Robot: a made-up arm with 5 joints. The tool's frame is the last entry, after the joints. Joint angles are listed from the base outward.
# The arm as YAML. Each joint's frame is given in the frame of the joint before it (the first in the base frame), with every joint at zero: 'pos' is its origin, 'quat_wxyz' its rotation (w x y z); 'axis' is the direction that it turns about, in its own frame. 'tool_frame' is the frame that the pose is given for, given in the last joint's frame.
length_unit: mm
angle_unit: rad
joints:
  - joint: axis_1
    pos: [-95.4, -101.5, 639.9]
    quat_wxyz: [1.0, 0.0, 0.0, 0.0]
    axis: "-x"
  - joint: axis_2
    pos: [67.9, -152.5, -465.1]
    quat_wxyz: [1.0, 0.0, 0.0, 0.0]
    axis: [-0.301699, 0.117, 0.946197]
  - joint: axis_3
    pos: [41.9, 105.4, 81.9]
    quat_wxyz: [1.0, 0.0, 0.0, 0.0]
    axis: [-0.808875, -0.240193, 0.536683]
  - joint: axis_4
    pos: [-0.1, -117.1, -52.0]
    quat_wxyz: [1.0, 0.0, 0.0, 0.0]
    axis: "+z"
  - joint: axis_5
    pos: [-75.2, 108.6, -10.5]
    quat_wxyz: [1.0, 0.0, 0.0, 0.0]
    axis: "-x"
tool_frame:
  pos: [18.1, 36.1, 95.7]
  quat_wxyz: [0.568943, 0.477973, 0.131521, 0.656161]
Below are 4 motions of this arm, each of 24 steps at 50 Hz.
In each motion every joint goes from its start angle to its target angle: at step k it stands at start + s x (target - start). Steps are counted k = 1, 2, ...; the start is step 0. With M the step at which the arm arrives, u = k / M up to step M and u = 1 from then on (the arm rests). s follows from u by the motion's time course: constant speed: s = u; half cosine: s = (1 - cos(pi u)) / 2; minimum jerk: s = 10 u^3 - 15 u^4 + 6 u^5.
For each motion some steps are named. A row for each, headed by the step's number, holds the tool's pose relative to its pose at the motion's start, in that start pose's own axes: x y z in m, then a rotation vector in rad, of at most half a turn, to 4 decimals.
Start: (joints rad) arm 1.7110 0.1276 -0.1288 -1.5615 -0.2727
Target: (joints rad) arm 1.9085 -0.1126 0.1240 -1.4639 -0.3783
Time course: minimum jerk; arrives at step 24
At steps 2, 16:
2: 0.0002 0.0000 0.0004 -0.0010 0.0002 0.0016
16: 0.0312 -0.0035 0.0649 -0.1614 0.0512 0.2446

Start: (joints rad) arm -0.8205 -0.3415 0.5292 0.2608 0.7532
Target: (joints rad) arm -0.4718 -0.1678 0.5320 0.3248 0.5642
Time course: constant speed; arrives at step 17
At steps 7, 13, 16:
7: -0.0598 -0.0055 -0.0301 -0.0100 0.1372 0.0084
13: -0.1144 -0.0055 -0.0496 -0.0011 0.2567 0.0173
16: -0.1425 -0.0037 -0.0570 0.0094 0.3165 0.0219

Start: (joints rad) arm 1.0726 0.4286 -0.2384 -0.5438 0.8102
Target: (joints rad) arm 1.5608 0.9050 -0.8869 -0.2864 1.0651
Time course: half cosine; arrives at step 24
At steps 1, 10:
1: -0.0008 -0.0003 -0.0005 0.0005 0.0027 -0.0010
10: -0.0746 -0.0217 -0.0355 0.0582 0.2282 -0.1022

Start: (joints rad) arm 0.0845 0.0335 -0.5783 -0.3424 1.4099
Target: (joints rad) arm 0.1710 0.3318 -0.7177 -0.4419 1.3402
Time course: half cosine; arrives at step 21
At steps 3, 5, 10, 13, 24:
3: -0.0009 -0.0011 -0.0015 0.0002 0.0062 -0.0006
5: -0.0024 -0.0029 -0.0041 0.0006 0.0168 -0.0019
10: -0.0090 -0.0110 -0.0142 0.0042 0.0590 -0.0097
13: -0.0140 -0.0170 -0.0211 0.0083 0.0874 -0.0176
24: -0.0218 -0.0266 -0.0310 0.0162 0.1286 -0.0329

